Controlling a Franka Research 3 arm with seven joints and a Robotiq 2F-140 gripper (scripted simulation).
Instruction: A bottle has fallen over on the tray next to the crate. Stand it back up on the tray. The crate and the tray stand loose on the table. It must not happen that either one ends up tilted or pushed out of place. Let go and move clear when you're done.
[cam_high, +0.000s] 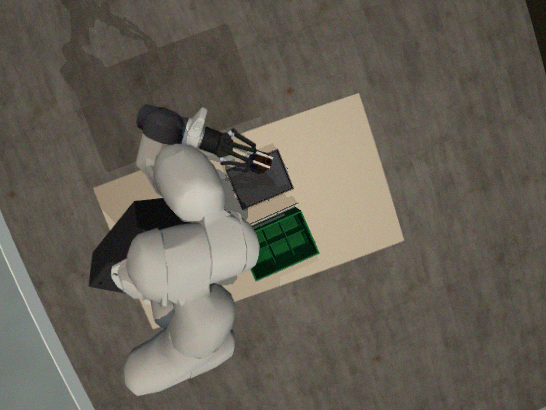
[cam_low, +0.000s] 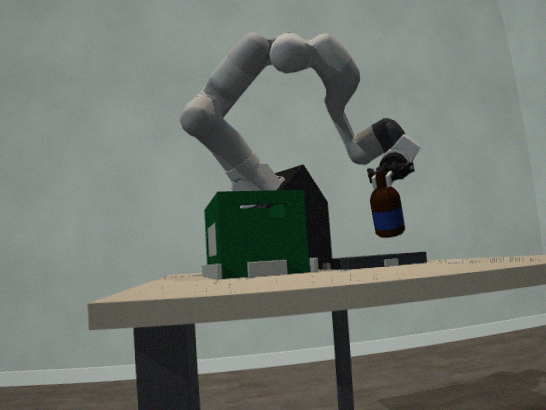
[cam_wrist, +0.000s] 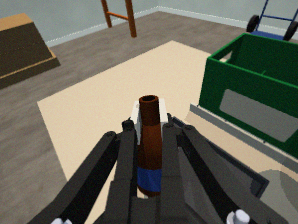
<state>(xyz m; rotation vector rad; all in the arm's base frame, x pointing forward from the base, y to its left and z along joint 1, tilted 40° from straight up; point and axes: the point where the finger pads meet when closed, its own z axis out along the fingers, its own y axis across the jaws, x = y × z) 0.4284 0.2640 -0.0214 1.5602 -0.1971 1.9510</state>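
Right now my hand is 60 mm above the bottle. Also, from my hand: dark grey tray (30 mm behind, 60 mm to the right, 200 mm below); then green crate (50 mm behind, 330 mm to the right, 120 mm below).
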